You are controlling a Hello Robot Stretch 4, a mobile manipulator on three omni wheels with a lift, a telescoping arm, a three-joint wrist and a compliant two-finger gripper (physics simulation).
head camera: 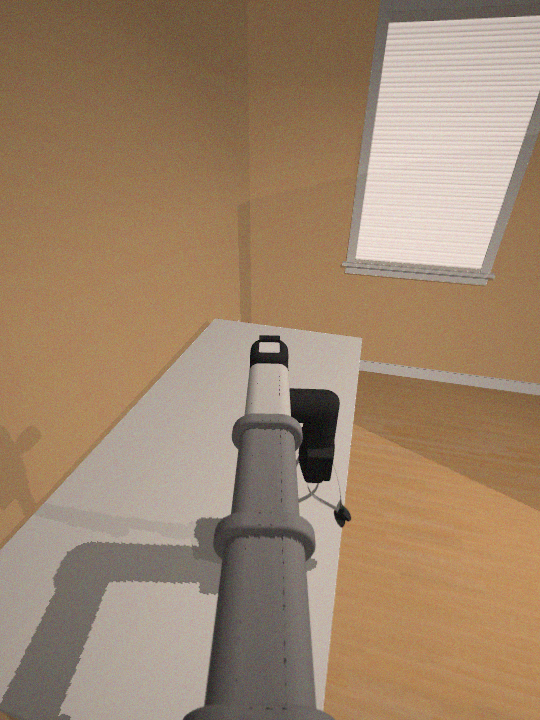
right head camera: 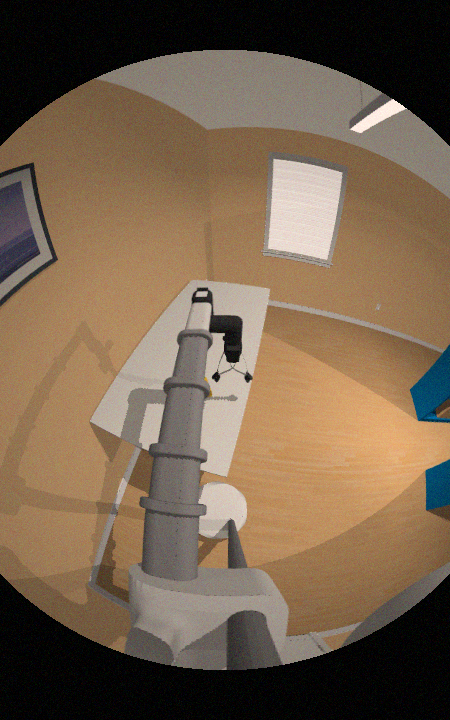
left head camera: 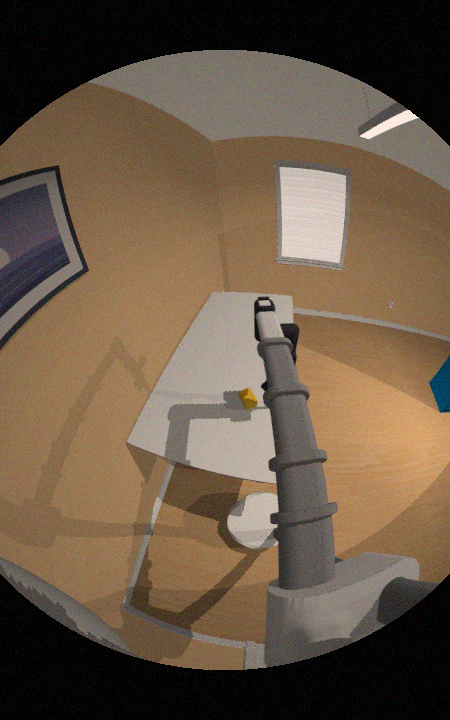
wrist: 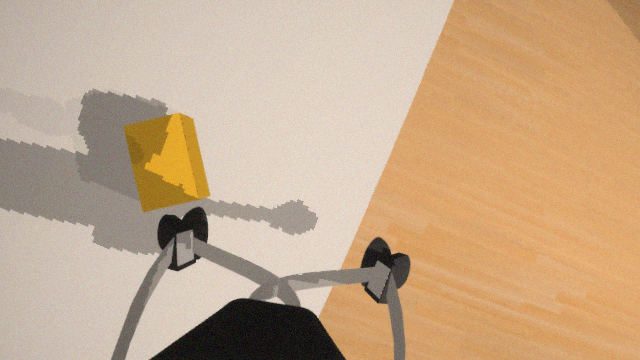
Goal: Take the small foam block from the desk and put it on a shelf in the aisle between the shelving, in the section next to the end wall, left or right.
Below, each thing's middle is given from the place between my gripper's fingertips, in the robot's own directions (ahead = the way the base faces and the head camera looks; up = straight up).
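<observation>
There is the small yellow foam block [wrist: 165, 155], 120 mm below my hand, 40 mm ahead of it and 140 mm to the left of it. The framed picture [left head camera: 48, 257] is 800 mm above my hand, and it is also 140 mm behind my hand and 750 mm to the left of it.
</observation>
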